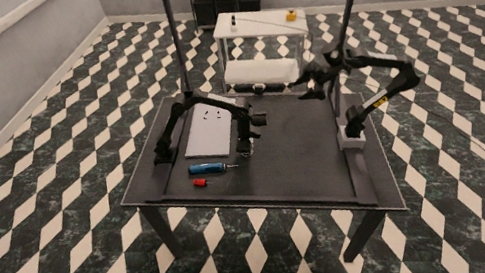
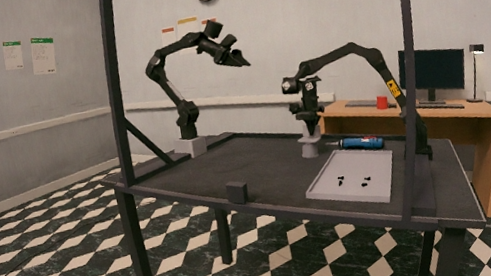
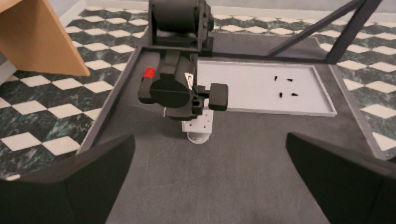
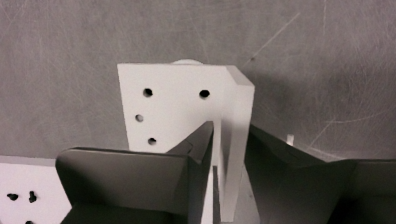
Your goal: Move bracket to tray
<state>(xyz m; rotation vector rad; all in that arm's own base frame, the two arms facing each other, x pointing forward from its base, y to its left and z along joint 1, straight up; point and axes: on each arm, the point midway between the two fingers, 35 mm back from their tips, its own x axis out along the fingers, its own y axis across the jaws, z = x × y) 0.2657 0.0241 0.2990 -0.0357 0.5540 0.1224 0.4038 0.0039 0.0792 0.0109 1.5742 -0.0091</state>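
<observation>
Right now the white bracket is 3 cm behind my right hand and 3 cm below it. From my right hand the other things lie so: grey tray 23 cm behind, 18 cm to the right, 10 cm below; small red part 14 cm ahead, 20 cm to the right, 9 cm below; joint module 3 cm behind, 8 cm below.
</observation>
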